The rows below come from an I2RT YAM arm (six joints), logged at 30 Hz.
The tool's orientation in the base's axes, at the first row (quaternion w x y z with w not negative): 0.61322 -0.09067 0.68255 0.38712
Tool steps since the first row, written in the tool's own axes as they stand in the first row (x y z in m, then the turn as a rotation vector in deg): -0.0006 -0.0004 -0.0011 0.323 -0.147 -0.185; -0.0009 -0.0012 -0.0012 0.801 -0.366 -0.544; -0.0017 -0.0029 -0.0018 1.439 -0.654 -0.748; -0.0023 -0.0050 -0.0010 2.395 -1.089 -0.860; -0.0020 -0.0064 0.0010 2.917 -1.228 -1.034; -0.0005 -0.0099 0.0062 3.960 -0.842 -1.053; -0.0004 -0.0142 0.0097 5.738 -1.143 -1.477; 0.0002 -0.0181 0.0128 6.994 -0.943 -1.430
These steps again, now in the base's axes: -0.0005 -0.0012 0.0003 -0.129 -0.105 -0.364; 0.0000 -0.0019 0.0003 -0.384 -0.317 -0.908; 0.0007 -0.0037 0.0002 -0.515 -0.421 -1.617; 0.0028 -0.0049 -0.0001 -0.562 -0.454 -2.672; 0.0051 -0.0044 -0.0008 -0.733 -0.477 -3.213; 0.0108 -0.0030 -0.0034 -1.220 0.141 -3.999; 0.0160 -0.0036 -0.0051 -1.777 0.288 -5.760; 0.0206 -0.0041 -0.0071 -2.151 0.895 -6.813
